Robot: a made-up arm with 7 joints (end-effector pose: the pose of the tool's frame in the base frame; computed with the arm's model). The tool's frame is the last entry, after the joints.
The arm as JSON. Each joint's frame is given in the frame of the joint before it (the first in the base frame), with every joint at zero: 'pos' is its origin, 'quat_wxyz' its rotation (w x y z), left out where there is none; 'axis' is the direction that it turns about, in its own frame. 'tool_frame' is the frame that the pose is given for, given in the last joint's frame.
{
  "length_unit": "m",
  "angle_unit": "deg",
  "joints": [
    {
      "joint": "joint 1",
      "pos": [
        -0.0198,
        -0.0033,
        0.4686
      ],
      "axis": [
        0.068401,
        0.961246,
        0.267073
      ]
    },
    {
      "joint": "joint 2",
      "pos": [
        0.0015,
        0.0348,
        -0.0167
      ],
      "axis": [
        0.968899,
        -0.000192,
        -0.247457
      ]
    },
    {
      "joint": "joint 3",
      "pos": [
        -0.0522,
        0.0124,
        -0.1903
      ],
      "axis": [
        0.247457,
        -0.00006,
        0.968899
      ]
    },
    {
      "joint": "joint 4",
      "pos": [
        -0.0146,
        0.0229,
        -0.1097
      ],
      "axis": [
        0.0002,
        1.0,
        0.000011
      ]
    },
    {
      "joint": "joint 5",
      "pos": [
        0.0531,
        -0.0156,
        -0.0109
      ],
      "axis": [
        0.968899,
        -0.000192,
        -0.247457
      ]
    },
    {
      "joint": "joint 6",
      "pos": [
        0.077,
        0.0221,
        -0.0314
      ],
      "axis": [
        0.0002,
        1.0,
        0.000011
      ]
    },
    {
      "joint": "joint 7",
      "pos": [
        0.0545,
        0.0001,
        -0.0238
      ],
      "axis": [
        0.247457,
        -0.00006,
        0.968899
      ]
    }
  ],
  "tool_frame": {
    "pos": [
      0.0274,
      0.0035,
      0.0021
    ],
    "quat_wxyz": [
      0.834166,
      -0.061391,
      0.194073,
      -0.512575
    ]
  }
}
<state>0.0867 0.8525 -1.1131 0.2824 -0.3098 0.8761 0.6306</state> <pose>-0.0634 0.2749 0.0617 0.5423 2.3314 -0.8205</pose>
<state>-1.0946 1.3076 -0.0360 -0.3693 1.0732 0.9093 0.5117</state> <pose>0.1741 0.2320 0.6381 1.3766 -0.1392 1.1363</pose>
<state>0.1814 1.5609 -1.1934 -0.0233 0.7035 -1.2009 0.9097</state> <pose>-0.0351 0.2621 0.2924 0.4863 0.4211 -2.3370</pose>
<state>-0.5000 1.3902 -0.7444 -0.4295 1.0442 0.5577 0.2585</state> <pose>0.2314 0.2020 0.3928 2.2667 0.7205 -0.3649</pose>
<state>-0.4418 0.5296 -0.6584 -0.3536 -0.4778 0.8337 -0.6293</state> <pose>0.2065 0.0416 0.1571 -0.1718 1.0295 -2.4445</pose>
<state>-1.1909 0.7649 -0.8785 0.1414 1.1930 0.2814 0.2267</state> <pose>0.3927 0.0453 0.4190 2.2802 0.3052 -0.2485</pose>
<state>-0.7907 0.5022 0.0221 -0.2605 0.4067 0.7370 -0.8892</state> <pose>0.3382 0.1598 0.3517 0.6403 0.7764 -1.4735</pose>
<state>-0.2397 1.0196 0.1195 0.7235 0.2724 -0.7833 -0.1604</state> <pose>0.1982 0.3811 0.2810 1.1129 0.8998 -1.1207</pose>
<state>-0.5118 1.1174 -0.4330 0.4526 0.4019 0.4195 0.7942</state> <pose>0.2770 0.3620 0.3174 1.4515 0.9990 0.0939</pose>
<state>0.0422 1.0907 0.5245 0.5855 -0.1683 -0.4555 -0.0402</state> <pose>0.1074 0.4600 0.3531 0.7658 0.6945 -0.4986</pose>
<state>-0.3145 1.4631 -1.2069 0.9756 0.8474 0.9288 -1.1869</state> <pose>0.1134 0.4939 0.3630 0.1755 -2.8630 -0.6299</pose>
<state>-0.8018 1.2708 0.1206 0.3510 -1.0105 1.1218 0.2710</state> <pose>0.2856 0.3854 0.4202 -0.3071 0.7476 -0.5572</pose>
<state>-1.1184 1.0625 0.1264 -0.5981 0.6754 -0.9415 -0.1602</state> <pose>0.1691 0.1205 0.5322 2.8638 -0.6561 -0.2016</pose>
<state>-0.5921 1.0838 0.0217 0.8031 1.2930 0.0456 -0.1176</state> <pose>0.2827 0.4101 0.3504 1.4377 1.9361 -0.1999</pose>
